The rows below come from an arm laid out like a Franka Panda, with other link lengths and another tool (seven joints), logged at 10 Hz.
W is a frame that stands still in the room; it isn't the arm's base.
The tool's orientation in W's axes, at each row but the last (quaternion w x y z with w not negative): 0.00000, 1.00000, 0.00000, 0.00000; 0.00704, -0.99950, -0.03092, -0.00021; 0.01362, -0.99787, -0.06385, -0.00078; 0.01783, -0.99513, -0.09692, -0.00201; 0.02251, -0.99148, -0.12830, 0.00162; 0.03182, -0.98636, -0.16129, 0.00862; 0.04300, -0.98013, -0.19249, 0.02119; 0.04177, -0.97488, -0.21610, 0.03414; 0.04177, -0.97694, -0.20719, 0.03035; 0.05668, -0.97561, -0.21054, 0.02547; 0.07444, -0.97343, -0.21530, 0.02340; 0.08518, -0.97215, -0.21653, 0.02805; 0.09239, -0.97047, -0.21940, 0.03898
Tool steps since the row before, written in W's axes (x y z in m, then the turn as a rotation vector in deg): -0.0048, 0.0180, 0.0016, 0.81, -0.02, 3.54; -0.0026, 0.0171, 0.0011, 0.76, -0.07, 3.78; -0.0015, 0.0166, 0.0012, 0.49, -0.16, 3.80; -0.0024, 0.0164, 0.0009, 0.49, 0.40, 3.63; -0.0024, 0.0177, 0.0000, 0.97, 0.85, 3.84; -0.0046, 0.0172, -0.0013, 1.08, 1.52, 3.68; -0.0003, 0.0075, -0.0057, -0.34, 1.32, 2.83; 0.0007, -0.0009, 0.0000, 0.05, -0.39, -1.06; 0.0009, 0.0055, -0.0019, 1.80, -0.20, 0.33; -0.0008, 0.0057, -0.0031, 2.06, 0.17, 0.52; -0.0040, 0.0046, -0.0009, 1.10, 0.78, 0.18; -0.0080, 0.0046, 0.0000, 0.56, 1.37, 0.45; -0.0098, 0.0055, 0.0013, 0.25, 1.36, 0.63
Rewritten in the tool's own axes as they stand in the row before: -0.0048, -0.0180, -0.0016, 0.81, 0.02, -3.54; -0.0015, -0.0172, -0.0009, 0.76, 0.06, -3.78; 0.0006, -0.0167, -0.0007, 0.48, 0.12, -3.80; 0.0008, -0.0166, -0.0003, 0.58, -0.43, -3.61; 0.0022, -0.0177, 0.0008, 1.16, -0.75, -3.81; 0.0011, -0.0176, 0.0025, 1.48, -1.34, -3.61; 0.0027, -0.0065, 0.0063, 0.12, -1.61, -2.70; 0.0003, 0.0011, -0.0001, -0.07, 0.48, 1.02; 0.0031, -0.0045, 0.0022, 1.55, 0.88, -0.48; 0.0017, -0.0051, 0.0037, 1.93, 0.62, -0.65; -0.0017, -0.0056, 0.0018, 1.32, -0.27, -0.16; -0.0053, -0.0074, 0.0014, 1.08, -1.07, -0.28; -0.0065, -0.0092, 0.0008, 0.79, -1.22, -0.43
